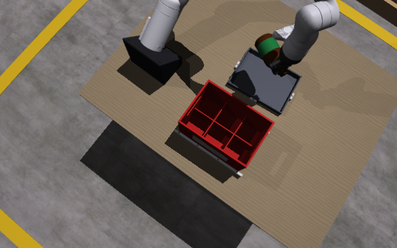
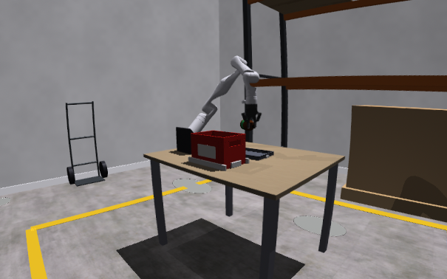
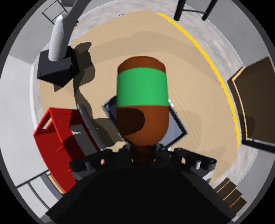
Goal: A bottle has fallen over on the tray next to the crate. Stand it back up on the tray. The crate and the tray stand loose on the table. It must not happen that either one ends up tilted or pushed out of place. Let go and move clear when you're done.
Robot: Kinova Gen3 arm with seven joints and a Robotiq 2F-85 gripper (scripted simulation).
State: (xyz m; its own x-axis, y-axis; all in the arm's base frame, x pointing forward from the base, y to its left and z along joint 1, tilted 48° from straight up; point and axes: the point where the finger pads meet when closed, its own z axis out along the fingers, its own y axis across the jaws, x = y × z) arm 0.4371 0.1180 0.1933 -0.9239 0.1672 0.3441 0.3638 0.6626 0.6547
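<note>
My hand is 50 mm past the bottle and 20 mm to the right of it. The rest, counted from my hand: tray (30 mm behind, 20 mm to the left, 190 mm below); then red crate (10 mm behind, 270 mm to the right, 120 mm below).
</note>
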